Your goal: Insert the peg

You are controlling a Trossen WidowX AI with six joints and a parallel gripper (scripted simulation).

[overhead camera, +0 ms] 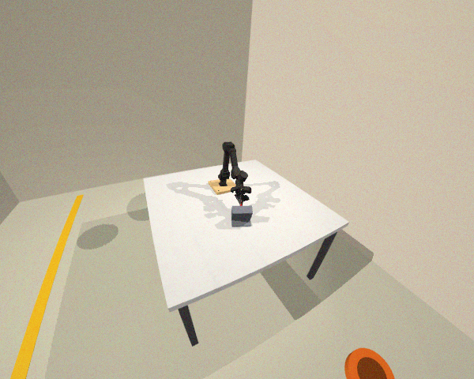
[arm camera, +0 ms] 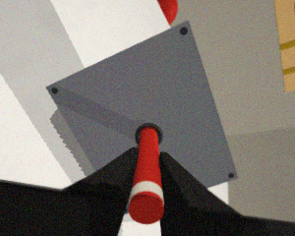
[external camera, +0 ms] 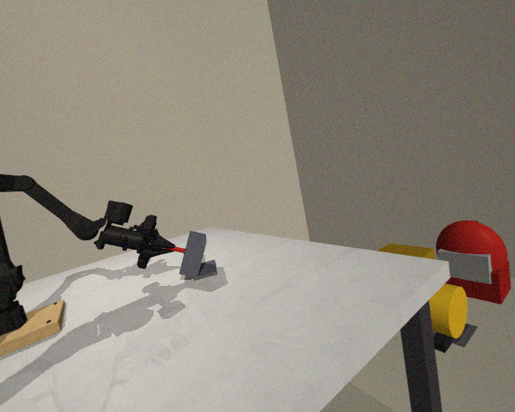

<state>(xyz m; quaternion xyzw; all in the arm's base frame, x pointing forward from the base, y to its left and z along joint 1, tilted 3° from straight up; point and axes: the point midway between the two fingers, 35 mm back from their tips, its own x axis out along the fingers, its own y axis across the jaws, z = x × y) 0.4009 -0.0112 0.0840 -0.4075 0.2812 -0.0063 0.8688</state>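
Right now the grey sloped panel is 50 mm ahead of my gripper tip, 20 mm to the right of it and 30 mm below it. The rest, counted from my gripper tip: red peg (10 mm behind, 10 mm above).
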